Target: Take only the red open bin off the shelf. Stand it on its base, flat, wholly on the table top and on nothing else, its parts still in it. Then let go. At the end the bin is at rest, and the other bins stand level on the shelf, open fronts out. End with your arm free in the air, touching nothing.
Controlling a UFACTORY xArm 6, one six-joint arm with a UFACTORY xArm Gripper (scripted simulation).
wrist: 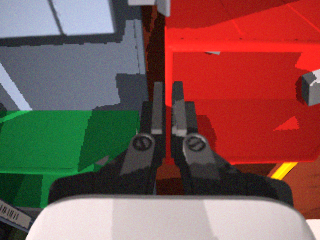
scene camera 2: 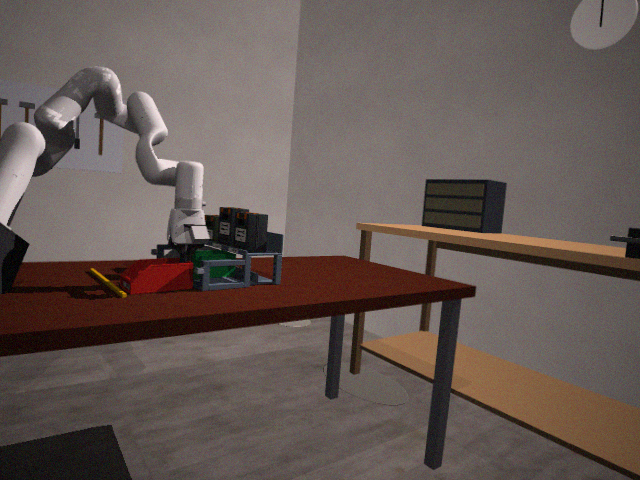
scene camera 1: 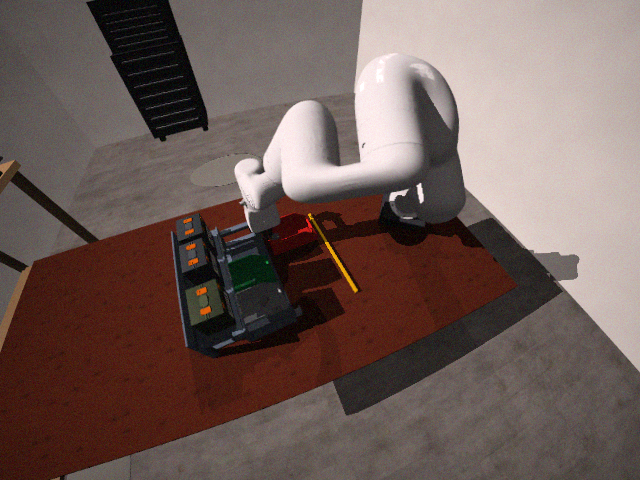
Labels:
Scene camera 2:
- my gripper: 185, 267
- red open bin: 164, 274
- green bin: 204, 254

